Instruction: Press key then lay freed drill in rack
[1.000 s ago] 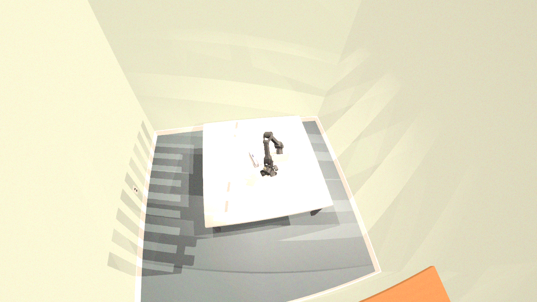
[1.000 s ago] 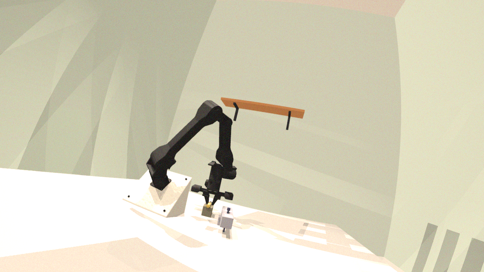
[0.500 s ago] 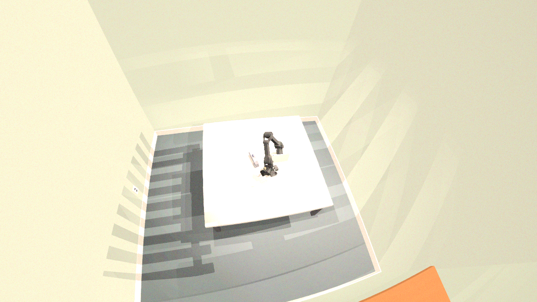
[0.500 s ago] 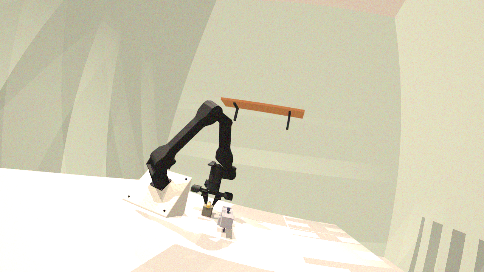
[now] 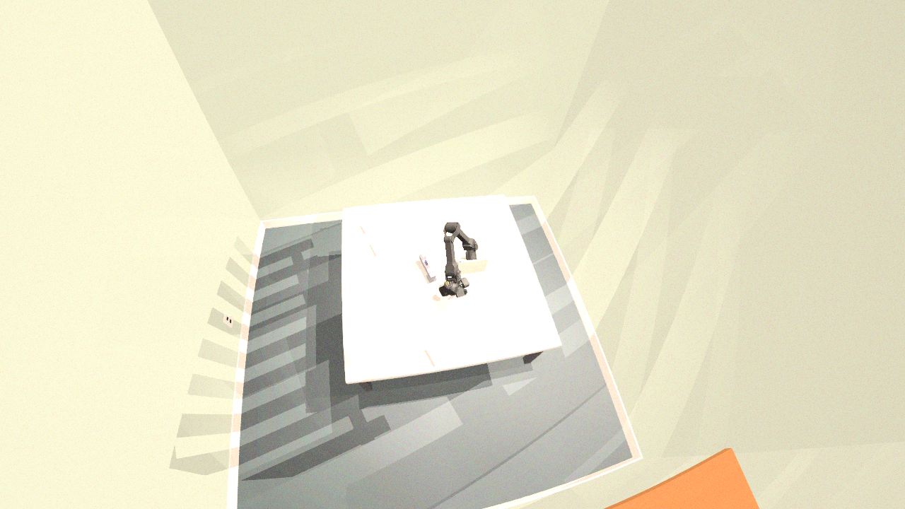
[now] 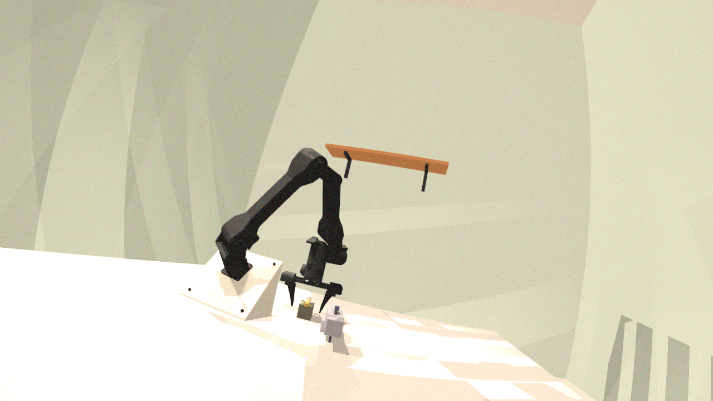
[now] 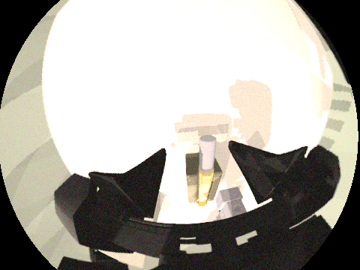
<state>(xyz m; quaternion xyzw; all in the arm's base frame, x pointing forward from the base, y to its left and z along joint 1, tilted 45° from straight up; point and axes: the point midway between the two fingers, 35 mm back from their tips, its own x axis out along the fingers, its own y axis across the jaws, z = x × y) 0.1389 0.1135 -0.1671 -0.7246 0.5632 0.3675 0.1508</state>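
Now: the drill 3 cm to the right of my gripper tip, 3 cm above it and 2 cm ahead of it. The rest, counted from my gripper tip: light grey box 17 cm to the right, 15 cm ahead, 3 cm above; then rack 5 cm to the right, 2 cm ahead, 1 cm above; then small dark key 20 cm to the right, 16 cm ahead, 4 cm above.
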